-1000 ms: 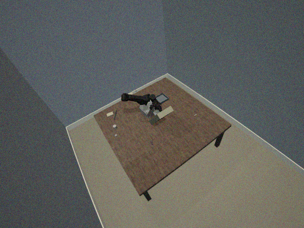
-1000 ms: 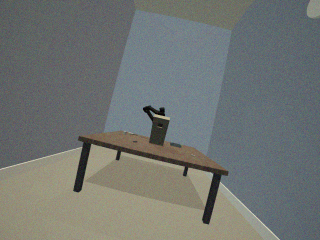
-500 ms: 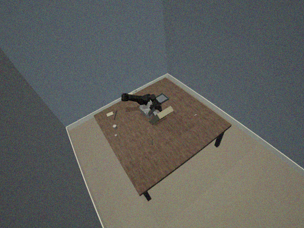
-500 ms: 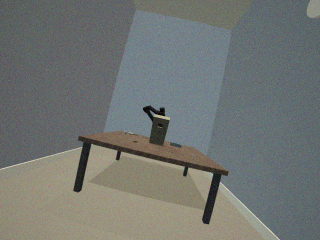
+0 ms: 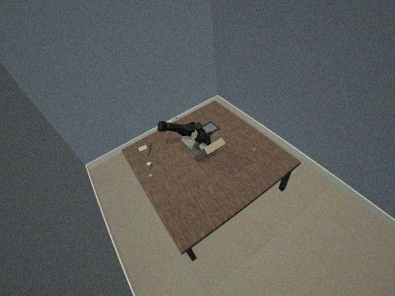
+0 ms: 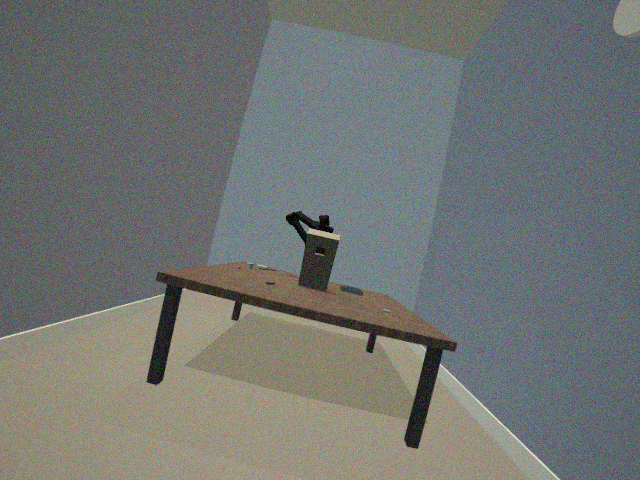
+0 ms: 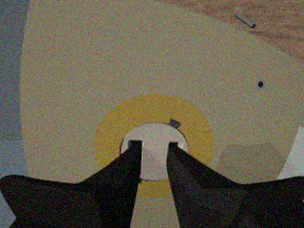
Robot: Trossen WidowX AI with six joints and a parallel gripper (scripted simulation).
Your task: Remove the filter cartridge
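My gripper tip is now 1 cm short of the round filter cartridge and 1 cm above it. Round my gripper tip: dark tray (38 cm behind, 34 cm to the left, 26 cm below).
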